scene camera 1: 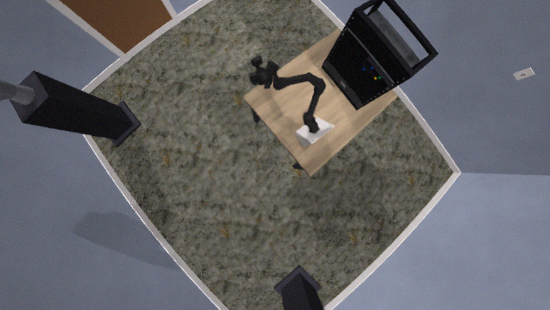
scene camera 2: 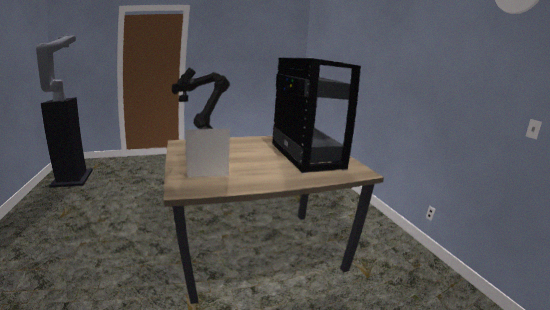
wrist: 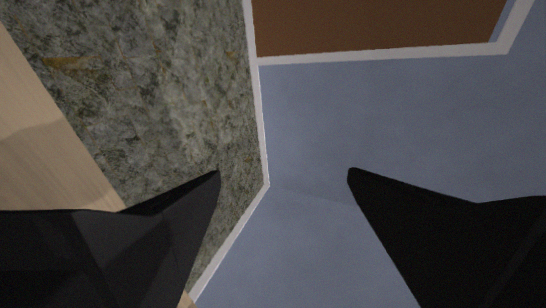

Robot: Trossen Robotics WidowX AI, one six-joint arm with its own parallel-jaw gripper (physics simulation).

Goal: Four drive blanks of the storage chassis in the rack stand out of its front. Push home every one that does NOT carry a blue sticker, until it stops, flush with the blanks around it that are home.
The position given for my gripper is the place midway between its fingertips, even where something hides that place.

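Observation:
Looking for my gripper, I find it here (wrist: 284,175). A black rack is visible to me as well (scene camera 2: 294,135), though in the wrist view the rack is out of frame.

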